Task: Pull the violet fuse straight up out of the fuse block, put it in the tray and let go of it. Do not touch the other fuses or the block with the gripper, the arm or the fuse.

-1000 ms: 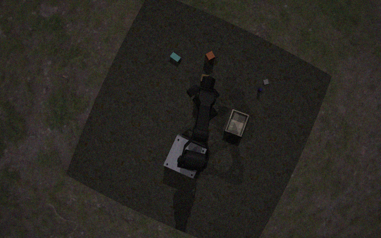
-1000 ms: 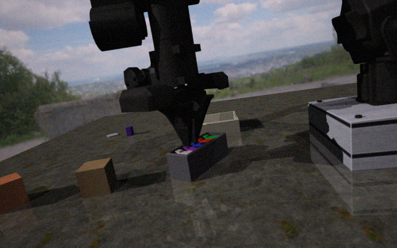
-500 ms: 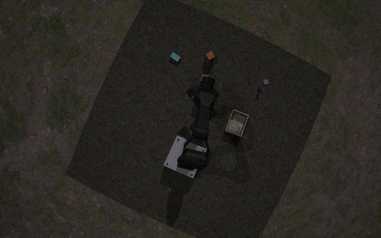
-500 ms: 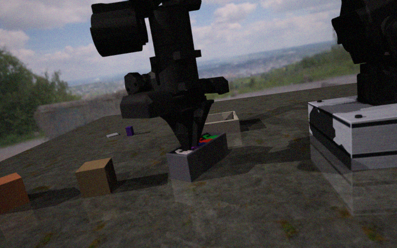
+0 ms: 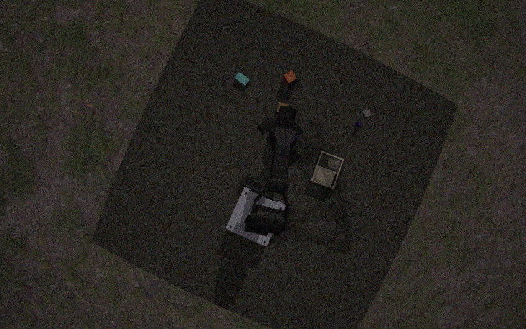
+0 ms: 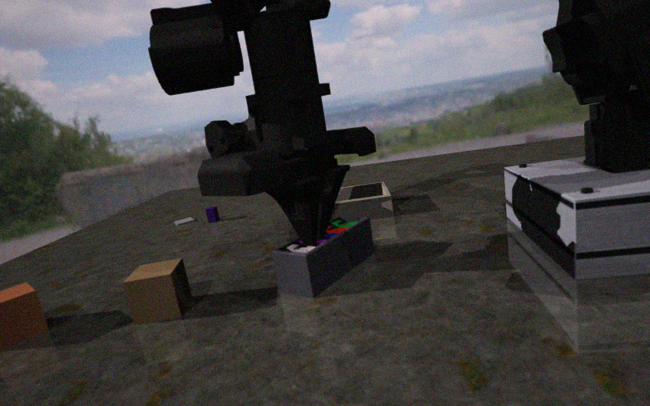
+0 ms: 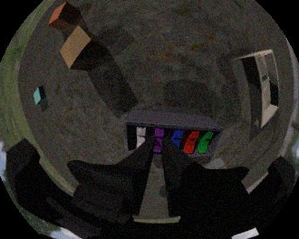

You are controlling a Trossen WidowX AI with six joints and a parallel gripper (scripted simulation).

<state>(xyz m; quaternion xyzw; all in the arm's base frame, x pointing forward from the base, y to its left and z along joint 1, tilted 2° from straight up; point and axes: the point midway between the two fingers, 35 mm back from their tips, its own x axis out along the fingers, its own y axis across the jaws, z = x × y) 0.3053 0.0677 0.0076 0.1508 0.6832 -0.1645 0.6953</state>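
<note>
The tray lies 23 cm to the right of my gripper tip and 3 cm below it. From my gripper tip the other things lie so: orange cube (27 cm ahead, 8 cm to the left, 1 cm below); then violet fuse (1 cm below); then tan cube (14 cm ahead, 5 cm to the left, 1 cm below).
</note>
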